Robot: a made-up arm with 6 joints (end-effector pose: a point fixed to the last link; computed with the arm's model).
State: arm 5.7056 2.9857 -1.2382 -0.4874 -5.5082 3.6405
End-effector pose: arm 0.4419 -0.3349 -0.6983 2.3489 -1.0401 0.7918
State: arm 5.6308 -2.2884 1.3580 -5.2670 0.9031 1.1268
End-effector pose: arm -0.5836 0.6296 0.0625 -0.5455 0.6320 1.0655
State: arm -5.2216 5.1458 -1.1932 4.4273 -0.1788 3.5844
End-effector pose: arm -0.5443 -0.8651 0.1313 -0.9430 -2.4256 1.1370
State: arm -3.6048 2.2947 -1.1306 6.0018 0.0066 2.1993
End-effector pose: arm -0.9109 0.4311 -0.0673 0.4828 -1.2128 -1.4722
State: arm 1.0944 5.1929 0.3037 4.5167 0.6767 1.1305
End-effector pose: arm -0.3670 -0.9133 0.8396 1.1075 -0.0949 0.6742
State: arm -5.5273 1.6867 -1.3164 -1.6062 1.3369 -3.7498
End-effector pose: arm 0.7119 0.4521 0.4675 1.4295 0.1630 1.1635
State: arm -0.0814 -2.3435 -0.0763 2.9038 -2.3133 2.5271
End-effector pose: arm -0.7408 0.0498 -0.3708 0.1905 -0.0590 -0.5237
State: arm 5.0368 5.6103 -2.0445 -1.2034 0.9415 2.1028
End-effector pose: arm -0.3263 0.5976 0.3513 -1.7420 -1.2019 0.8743
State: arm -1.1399 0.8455 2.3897 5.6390 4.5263 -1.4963
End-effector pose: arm 0.3875 -0.5278 0.3379 -0.7537 1.4917 -1.5428
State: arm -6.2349 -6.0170 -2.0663 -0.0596 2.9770 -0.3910
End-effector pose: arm 0.0252 0.0211 0.8602 -0.2148 1.1612 -0.2560
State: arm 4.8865 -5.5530 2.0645 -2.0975 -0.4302 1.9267
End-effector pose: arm 0.1920 -0.5788 0.2208 1.5268 2.3278 0.2392
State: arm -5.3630 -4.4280 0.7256 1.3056 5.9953 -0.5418
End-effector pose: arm 0.6044 0.7456 -0.4373 -0.0934 2.4901 0.3776
